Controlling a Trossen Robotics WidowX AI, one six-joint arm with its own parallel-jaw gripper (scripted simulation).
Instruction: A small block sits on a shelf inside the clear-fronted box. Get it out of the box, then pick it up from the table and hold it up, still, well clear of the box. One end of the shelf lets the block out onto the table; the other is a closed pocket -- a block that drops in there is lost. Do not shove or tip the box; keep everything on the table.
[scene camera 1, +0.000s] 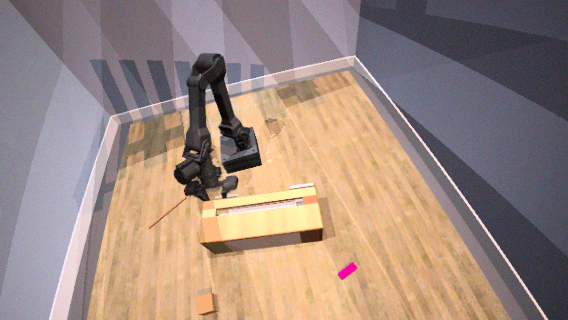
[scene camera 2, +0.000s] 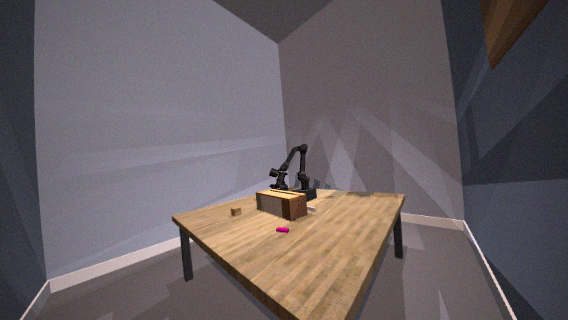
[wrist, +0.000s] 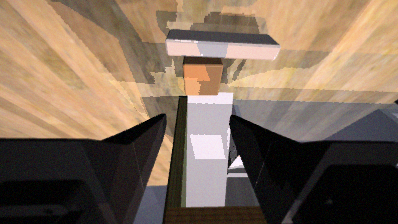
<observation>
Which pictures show the tan box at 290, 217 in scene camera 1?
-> Scene camera 1, scene camera 2 and the wrist view: all of them.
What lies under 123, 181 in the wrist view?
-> The gripper.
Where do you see the gripper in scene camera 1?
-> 218, 203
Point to a tan box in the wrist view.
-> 206, 172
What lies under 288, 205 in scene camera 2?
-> A tan box.
</observation>
